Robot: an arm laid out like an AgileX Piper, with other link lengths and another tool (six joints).
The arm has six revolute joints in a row. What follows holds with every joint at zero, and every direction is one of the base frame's. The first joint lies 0.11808 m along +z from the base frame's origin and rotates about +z. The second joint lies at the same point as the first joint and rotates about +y. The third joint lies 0.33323 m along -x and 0.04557 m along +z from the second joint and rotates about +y. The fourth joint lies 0.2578 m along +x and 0.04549 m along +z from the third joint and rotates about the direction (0.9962, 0, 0.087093). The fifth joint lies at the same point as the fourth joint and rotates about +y. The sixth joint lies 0.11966 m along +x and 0.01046 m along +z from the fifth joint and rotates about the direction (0.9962, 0, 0.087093). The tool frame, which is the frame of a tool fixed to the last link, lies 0.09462 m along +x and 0.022 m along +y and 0.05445 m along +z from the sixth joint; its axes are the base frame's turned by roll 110.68, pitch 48.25 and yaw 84.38 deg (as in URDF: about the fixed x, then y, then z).
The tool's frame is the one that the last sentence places.
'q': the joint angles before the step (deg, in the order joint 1, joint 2, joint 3, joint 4, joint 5, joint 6). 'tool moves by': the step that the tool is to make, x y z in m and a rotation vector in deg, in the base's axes. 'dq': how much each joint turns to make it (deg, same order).
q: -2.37, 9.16, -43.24, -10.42, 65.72, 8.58
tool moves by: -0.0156, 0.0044, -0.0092, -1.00, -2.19, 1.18
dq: -0.02, -5.00, 1.72, 0.83, 0.77, -1.81
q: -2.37, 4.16, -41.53, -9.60, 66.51, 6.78
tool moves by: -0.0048, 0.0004, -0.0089, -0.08, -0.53, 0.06
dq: -0.01, -2.32, 1.53, 0.06, 0.24, -0.14
